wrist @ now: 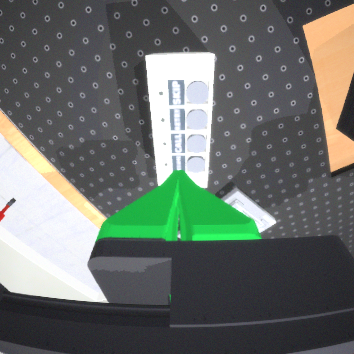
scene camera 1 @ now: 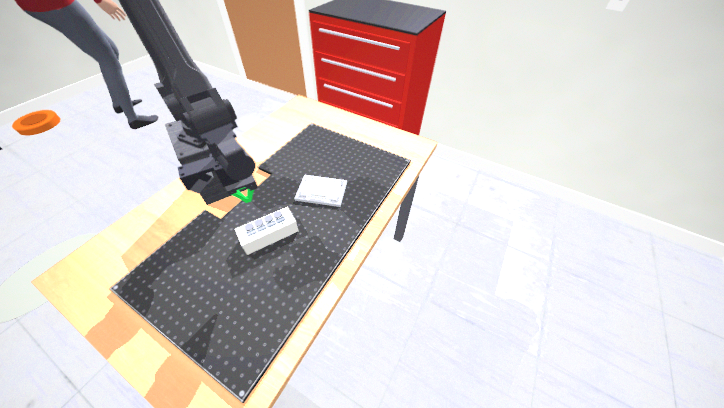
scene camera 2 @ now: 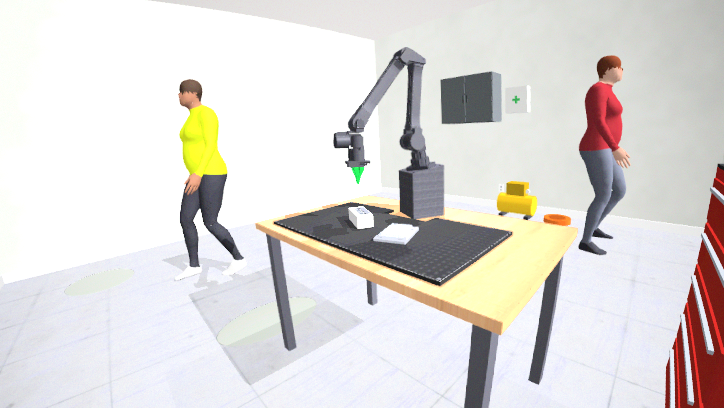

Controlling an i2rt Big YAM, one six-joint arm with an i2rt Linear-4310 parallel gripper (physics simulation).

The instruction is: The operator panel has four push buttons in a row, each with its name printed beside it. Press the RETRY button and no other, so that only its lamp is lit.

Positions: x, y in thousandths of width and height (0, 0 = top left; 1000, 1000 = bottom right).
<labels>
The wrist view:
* my gripper: 504, 501
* white operator panel: 476, 210
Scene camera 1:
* flat white device: 437, 460
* white operator panel: 371, 572
</labels>
